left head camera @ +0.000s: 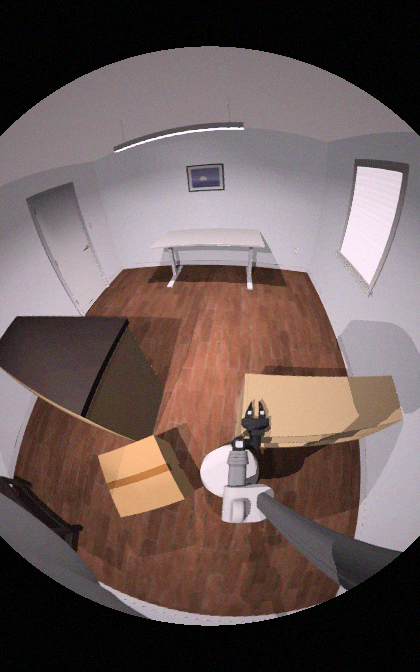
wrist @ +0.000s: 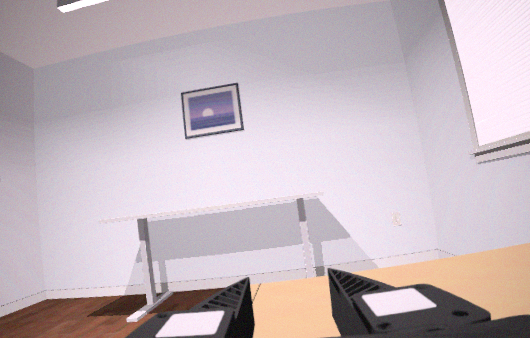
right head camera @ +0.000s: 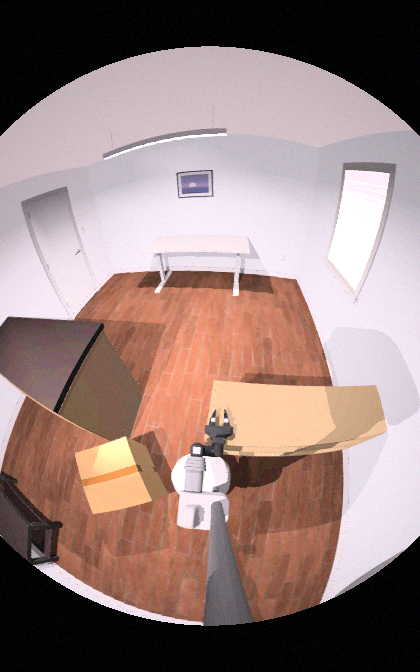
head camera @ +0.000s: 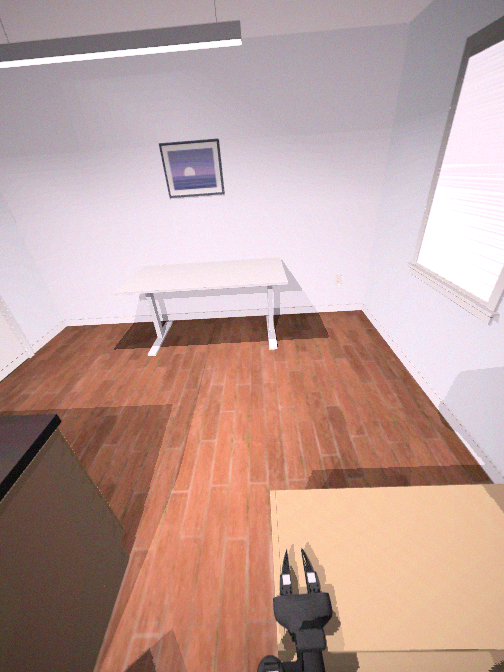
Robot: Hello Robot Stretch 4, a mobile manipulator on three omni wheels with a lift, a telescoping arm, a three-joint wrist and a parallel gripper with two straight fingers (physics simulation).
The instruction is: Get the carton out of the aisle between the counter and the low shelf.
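Frame: origin at the robot's base, x ahead, y left, z up, level; centimetres.
Seen in the pictures: gripper, fingertip midpoint: (left head camera: 254, 400) (wrist: 290, 296) (right head camera: 219, 408) (head camera: 294, 549).
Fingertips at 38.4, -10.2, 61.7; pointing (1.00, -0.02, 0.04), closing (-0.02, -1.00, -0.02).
Observation:
A point is followed by its place in that frame, as x, y, z.
A tan carton (left head camera: 137, 482) @[-15.1, 55.4, 37.7] (right head camera: 107, 467) @[-5.9, 58.3, 37.6] with a brown tape stripe sits on the floor left of my base, near the counter's lower corner. The counter (head camera: 65, 548) @[50.2, 64.7, 48.8] (left head camera: 60, 355) @[43.2, 101.5, 88.0] (right head camera: 45, 355) @[43.8, 97.3, 88.0] has a dark top and stands at the left. The low shelf (head camera: 396, 564) @[33.8, -37.7, 58.0] (left head camera: 305, 400) @[38.4, -41.0, 58.0] (right head camera: 280, 410) @[38.0, -43.9, 58.0] is light wood and stands at the right. My gripper (head camera: 294, 550) @[38.4, -10.2, 61.7] (left head camera: 255, 404) @[38.4, -10.2, 61.7] (right head camera: 220, 414) @[38.4, -10.2, 61.7] (wrist: 290, 296) @[38.4, -10.2, 61.7] is open and empty, above the shelf top's left end. The carton does not show in the head camera view or the wrist view.
A white desk (head camera: 211, 275) @[259.3, 25.4, 69.0] (left head camera: 210, 238) @[249.8, 26.5, 69.0] (right head camera: 200, 244) @[250.8, 21.6, 69.0] (wrist: 215, 207) @[229.8, 26.1, 67.8] stands at the far wall. A dark chair or rack (right head camera: 32, 525) stands at the lower left. Brown floor (head camera: 222, 434) @[132.0, 20.3, -3.0] runs between the counter and the shelf toward the desk. A wall with a window is at the right.

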